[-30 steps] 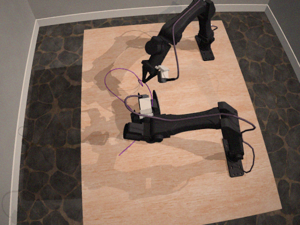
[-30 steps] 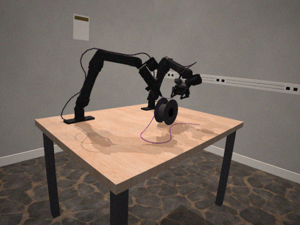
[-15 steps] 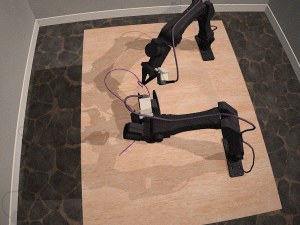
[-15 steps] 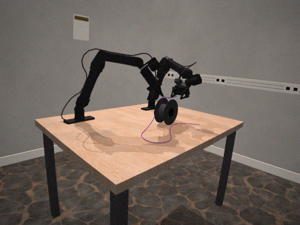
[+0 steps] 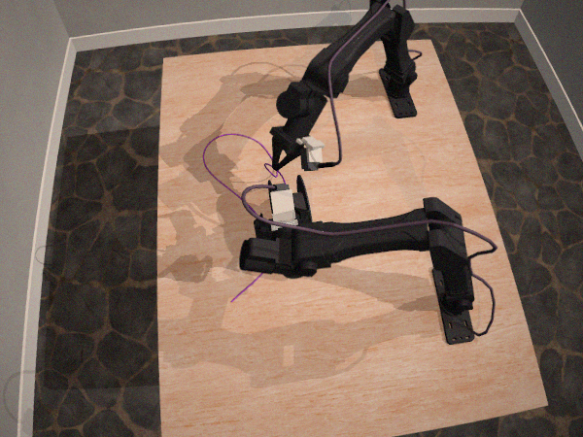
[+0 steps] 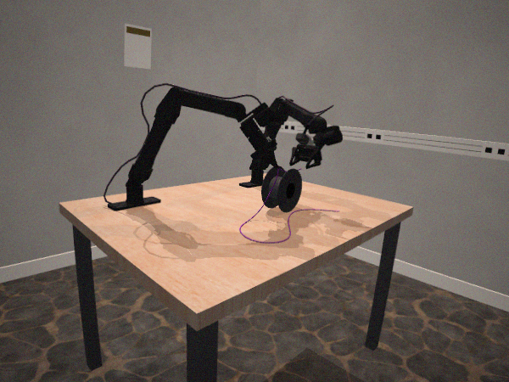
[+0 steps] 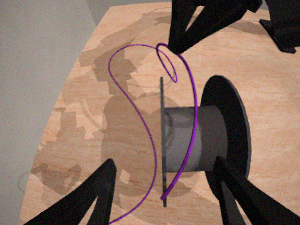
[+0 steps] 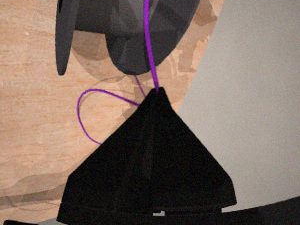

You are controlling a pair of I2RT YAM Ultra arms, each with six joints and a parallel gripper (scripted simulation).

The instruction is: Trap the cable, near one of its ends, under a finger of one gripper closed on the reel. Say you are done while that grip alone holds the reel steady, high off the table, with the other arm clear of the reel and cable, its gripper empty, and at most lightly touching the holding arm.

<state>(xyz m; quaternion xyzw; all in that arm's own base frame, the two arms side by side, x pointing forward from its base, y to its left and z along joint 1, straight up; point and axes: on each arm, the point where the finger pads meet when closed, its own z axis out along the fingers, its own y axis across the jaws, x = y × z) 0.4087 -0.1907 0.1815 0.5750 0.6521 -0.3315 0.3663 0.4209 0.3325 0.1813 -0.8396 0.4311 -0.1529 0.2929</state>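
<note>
The black reel is 30 mm behind my right hand, 70 mm to the left of it and 100 mm below it.
Right now my left hand is 30 mm past the black reel, 50 mm to the left of it and 100 mm above it.
</note>
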